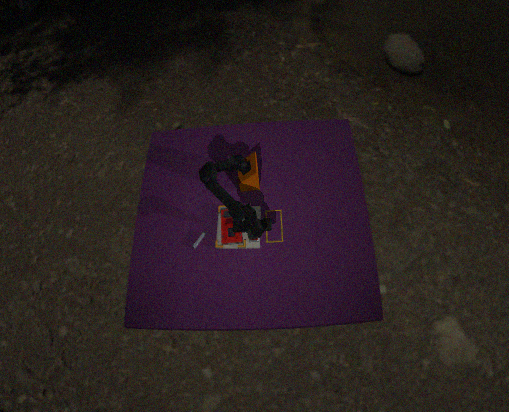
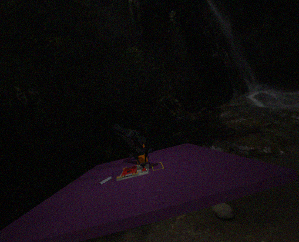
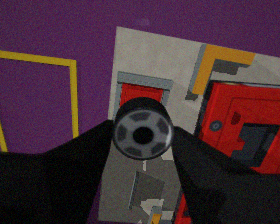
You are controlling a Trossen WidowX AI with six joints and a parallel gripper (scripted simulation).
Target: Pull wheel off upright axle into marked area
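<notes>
Right now the upright axle is 20 mm below my gripper tip. Round my gripper tip: pale bar: 20 mm behind, 290 mm to the right, 50 mm below; grey wheel: right at my gripper tip.
</notes>
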